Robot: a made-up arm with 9 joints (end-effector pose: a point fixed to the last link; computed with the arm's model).
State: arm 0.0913 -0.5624 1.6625 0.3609 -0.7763 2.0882 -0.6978 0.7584 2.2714
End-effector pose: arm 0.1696 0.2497 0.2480 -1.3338 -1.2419 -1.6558
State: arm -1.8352 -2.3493 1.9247 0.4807 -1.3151 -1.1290 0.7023 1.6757 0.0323
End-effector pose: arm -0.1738 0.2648 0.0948 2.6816 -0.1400 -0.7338
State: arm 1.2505 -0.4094 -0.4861 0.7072 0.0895 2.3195 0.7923 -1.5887 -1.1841
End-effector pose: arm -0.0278 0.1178 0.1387 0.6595 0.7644 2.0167
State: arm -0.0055 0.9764 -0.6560 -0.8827 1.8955 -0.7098 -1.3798 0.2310 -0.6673
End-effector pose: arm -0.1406 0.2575 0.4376 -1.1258 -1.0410 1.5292
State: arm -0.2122 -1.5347 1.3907 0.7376 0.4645 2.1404 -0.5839 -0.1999 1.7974
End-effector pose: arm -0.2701 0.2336 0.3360 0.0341 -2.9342 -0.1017
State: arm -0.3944 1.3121 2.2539 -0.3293 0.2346 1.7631 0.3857 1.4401 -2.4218
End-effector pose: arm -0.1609 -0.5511 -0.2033 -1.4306 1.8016 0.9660
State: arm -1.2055 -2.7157 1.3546 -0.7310 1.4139 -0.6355 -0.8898 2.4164 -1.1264
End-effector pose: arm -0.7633 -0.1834 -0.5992 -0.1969 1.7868 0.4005
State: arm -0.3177 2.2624 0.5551 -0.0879 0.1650 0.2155 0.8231 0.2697 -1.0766
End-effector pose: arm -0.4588 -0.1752 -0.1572 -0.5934 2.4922 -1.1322
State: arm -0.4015 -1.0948 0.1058 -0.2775 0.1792 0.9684 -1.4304 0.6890 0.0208
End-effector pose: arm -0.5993 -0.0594 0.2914 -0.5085 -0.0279 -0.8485
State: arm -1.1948 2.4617 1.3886 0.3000 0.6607 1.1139 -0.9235 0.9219 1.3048
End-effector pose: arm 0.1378 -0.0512 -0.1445 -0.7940 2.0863 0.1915
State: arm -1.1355 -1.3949 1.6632 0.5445 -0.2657 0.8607 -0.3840 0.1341 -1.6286
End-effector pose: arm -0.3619 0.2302 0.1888 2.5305 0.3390 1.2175
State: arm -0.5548 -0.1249 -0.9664 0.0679 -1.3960 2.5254 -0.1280 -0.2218 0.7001
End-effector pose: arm -0.2390 -0.3692 -0.0011 2.1626 -1.4300 1.7449
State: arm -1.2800 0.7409 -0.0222 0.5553 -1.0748 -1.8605 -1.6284 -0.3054 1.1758
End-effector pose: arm 0.0611 0.1650 -0.1939 -0.1911 1.0704 -1.6589
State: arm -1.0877 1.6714 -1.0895 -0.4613 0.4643 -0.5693 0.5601 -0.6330 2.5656
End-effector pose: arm 0.0123 0.0762 -0.0140 -1.2568 -0.5451 -1.9158
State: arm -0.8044 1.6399 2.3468 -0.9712 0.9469 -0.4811 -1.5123 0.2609 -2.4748
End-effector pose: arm 0.3081 -0.6822 -0.0366 1.7502 -0.4594 1.0749
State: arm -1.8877 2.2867 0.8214 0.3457 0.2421 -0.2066 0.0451 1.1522 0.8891
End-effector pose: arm 0.0623 -0.1894 0.0492 -1.9462 0.3638 0.3177
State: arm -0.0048 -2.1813 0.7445 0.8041 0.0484 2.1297 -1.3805 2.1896 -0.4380
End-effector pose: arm 0.0947 -0.0298 0.0527 2.2979 -1.6174 -0.9763
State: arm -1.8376 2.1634 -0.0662 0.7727 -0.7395 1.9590 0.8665 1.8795 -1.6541
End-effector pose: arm -0.1107 -0.2970 0.2839 -2.4548 0.2314 -0.4136
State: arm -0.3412 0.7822 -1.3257 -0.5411 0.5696 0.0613 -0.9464 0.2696 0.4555
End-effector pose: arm -0.2290 0.1062 0.3592 -2.4399 0.1049 1.6139
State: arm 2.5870 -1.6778 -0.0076 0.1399 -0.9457 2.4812 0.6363 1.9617 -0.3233
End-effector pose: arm 0.1759 -0.3645 0.0514 -1.5019 0.5671 2.2201
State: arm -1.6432 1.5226 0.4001 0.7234 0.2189 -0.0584 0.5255 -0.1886 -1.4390
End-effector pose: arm -0.0467 -0.1328 0.0270 0.0035 0.4962 -1.3818
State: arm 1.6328 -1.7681 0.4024 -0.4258 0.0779 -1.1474 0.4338 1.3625 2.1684
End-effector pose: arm 0.4177 -0.3268 0.1451 1.6253 0.6637 -2.3221
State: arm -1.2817 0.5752 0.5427 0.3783 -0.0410 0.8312 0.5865 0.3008 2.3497
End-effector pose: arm 0.1031 0.0122 0.2151 -2.1070 -2.1964 0.2731
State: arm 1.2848 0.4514 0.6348 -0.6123 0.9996 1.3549 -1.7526 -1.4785 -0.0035
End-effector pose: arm -0.0037 -0.0633 -0.8701 -0.0768 -0.4471 0.5981
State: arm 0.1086 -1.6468 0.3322 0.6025 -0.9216 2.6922 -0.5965 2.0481 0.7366
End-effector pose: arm 0.0264 0.0208 0.1596 2.4890 -1.7082 -0.3653
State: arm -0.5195 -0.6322 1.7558 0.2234 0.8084 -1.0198 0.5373 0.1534 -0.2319
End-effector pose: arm -0.0464 -0.3915 0.4107 -0.5048 0.6226 -0.5844
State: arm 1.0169 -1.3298 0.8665 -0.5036 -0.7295 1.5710 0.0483 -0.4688 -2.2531
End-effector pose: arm 0.0611 0.0335 0.2717 2.2692 1.9051 0.1800
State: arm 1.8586 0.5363 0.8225 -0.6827 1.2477 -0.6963 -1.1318 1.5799 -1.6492
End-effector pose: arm -0.4116 0.1591 -0.5246 -0.8069 1.7239 1.0358
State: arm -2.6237 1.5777 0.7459 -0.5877 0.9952 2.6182 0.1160 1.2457 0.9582
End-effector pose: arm 0.3410 0.2077 0.4140 0.7797 -0.4773 -0.7713
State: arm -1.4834 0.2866 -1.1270 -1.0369 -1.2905 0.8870 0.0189 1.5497 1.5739
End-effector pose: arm -0.0858 -0.2141 0.2913 -1.7229 -1.9326 -0.6041
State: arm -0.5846 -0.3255 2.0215 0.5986 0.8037 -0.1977 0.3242 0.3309 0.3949
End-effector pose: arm 0.0217 -0.2557 0.3332 -0.3045 0.3578 -0.8225
